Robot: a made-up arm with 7 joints. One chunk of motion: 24 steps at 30 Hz.
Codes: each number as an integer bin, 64 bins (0 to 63) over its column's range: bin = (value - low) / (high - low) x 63, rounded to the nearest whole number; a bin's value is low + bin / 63 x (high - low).
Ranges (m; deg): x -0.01..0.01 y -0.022..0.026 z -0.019..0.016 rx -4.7..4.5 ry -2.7..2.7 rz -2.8..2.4
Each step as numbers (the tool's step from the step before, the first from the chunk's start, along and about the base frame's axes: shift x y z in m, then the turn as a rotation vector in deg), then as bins.
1 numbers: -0.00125 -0.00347 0.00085 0.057 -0.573 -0.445
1 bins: 28 24 36 33 25 29
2 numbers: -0.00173 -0.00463 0.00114 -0.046 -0.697 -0.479
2 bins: 26 23 36 32 23 28
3 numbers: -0.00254 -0.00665 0.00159 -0.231 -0.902 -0.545
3 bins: 23 20 37 31 21 27
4 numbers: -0.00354 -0.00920 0.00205 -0.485 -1.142 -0.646
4 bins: 20 17 38 29 18 26
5 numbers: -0.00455 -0.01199 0.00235 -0.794 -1.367 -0.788
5 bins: 17 13 38 27 16 24
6 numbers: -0.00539 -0.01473 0.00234 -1.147 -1.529 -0.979
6 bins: 15 10 38 24 14 22
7 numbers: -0.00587 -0.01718 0.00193 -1.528 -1.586 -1.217
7 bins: 13 6 38 22 13 19
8 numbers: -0.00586 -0.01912 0.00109 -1.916 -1.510 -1.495
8 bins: 13 4 36 19 14 16
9 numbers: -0.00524 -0.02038 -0.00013 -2.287 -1.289 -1.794
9 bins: 15 2 34 17 16 12
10 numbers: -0.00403 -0.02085 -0.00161 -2.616 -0.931 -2.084
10 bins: 19 2 31 14 21 9
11 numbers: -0.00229 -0.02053 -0.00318 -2.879 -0.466 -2.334
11 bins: 24 2 28 12 26 6
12 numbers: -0.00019 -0.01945 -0.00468 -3.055 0.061 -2.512
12 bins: 31 3 26 11 32 3
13 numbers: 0.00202 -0.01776 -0.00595 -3.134 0.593 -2.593
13 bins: 38 6 23 11 38 3
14 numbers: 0.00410 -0.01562 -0.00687 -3.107 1.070 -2.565
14 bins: 44 8 22 11 44 3
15 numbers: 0.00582 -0.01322 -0.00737 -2.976 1.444 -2.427
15 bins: 50 12 21 12 48 5
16 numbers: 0.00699 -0.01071 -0.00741 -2.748 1.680 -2.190
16 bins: 54 15 21 13 51 7
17 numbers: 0.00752 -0.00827 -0.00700 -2.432 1.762 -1.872
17 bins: 55 18 22 16 52 11
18 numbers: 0.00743 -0.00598 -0.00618 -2.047 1.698 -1.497
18 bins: 55 21 23 18 51 16
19 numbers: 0.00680 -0.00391 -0.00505 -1.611 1.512 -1.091
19 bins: 53 24 25 21 49 21
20 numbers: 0.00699 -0.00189 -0.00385 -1.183 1.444 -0.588
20 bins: 54 26 27 24 48 27
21 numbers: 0.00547 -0.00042 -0.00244 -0.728 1.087 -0.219
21 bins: 49 28 30 27 44 31
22 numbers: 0.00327 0.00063 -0.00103 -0.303 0.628 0.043
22 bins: 42 30 32 30 39 34
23 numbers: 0.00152 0.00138 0.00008 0.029 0.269 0.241
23 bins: 36 31 34 32 35 37
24 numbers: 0.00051 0.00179 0.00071 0.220 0.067 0.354
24 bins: 33 31 35 34 32 38
